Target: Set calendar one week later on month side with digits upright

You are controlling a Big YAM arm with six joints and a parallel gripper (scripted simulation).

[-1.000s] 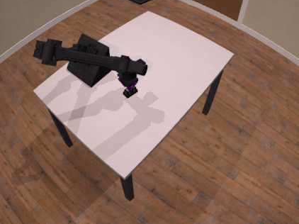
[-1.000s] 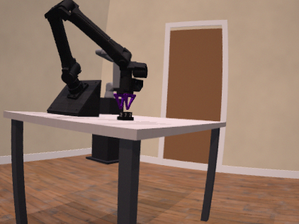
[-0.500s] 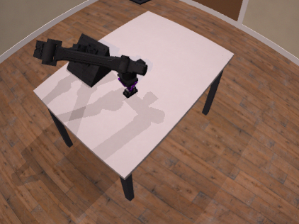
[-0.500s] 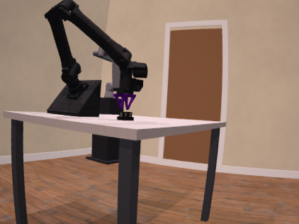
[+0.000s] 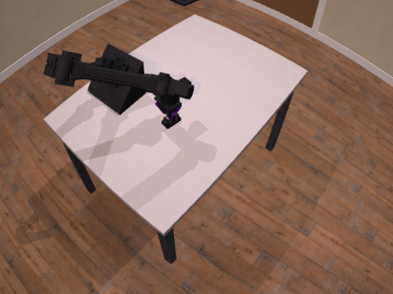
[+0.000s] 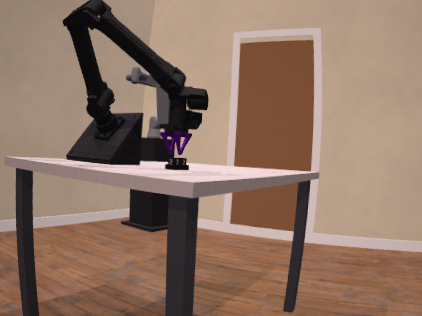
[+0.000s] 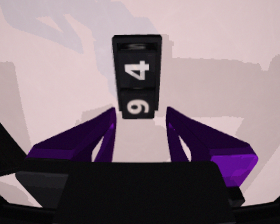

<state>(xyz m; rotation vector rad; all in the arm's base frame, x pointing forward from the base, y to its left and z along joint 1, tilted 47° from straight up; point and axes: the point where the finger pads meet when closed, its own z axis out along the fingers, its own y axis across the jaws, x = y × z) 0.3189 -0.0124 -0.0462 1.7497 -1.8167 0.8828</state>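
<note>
The black date cube is 30 mm below my hand. The rest, counted from my hand: black tray (50 mm below, 20 mm to the left).
</note>
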